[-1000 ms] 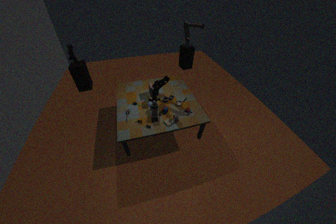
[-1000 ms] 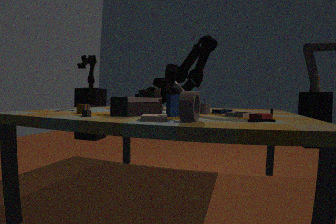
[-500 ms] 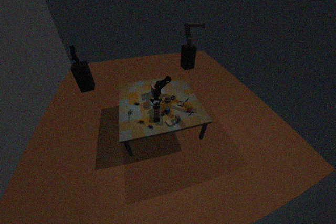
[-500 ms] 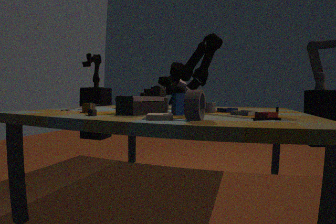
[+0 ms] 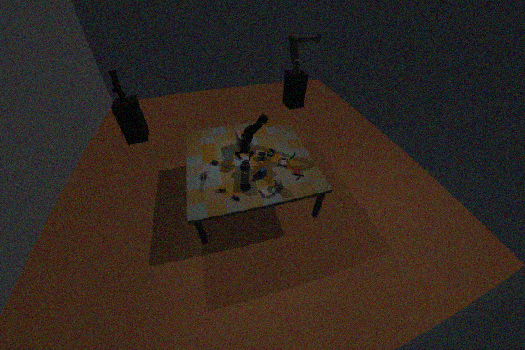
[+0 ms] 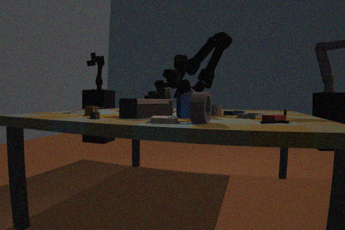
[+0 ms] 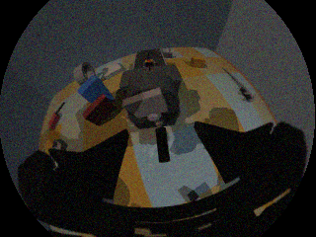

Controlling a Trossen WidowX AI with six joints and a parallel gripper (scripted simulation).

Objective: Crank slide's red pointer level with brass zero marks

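My gripper tip is 2 cm past the dark crank handle, 1 cm to the right of it and 2 cm above it. The rest, counted from my gripper tip: blue block (17 cm ahead, 12 cm to the left, 4 cm below); red pointer (16 cm ahead, 4 cm to the right); yellow block (21 cm ahead, 28 cm to the right, 6 cm below).
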